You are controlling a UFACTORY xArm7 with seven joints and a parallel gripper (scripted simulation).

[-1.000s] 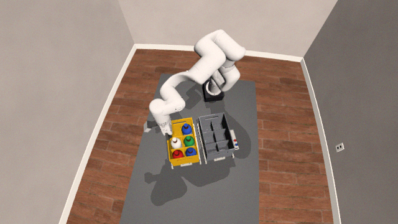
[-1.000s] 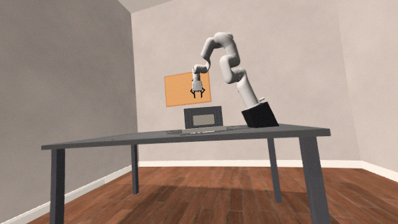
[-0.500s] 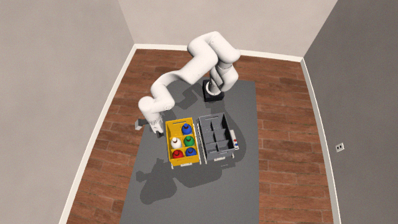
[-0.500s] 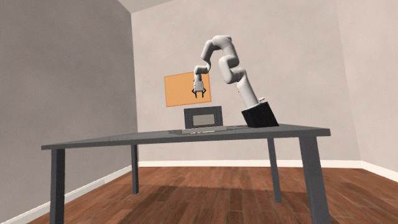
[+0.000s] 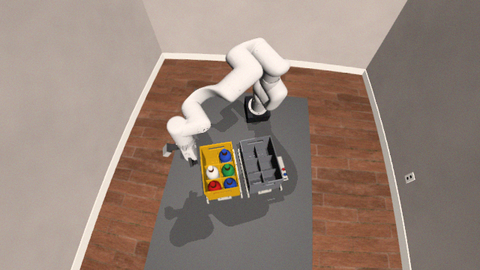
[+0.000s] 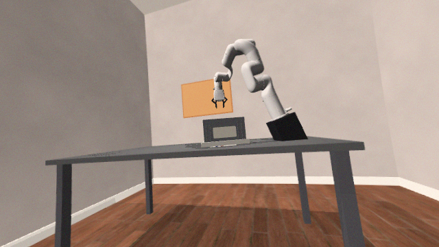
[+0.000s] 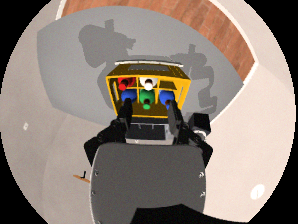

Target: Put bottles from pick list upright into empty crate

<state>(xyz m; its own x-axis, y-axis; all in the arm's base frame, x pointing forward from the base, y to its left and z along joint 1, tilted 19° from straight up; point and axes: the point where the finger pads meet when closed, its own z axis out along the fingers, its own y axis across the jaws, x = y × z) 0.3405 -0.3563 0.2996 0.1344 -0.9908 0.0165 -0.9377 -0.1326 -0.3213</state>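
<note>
My hand is 250 mm above the green bottle, 150 mm to the right of it and 10 mm past it. Also, from my hand: yellow crate (250 mm below, 100 mm to the left, 10 mm behind); then white bottle (250 mm below, 50 mm to the left); then red-label bottle (250 mm below, 90 mm ahead, 70 mm to the left).
</note>
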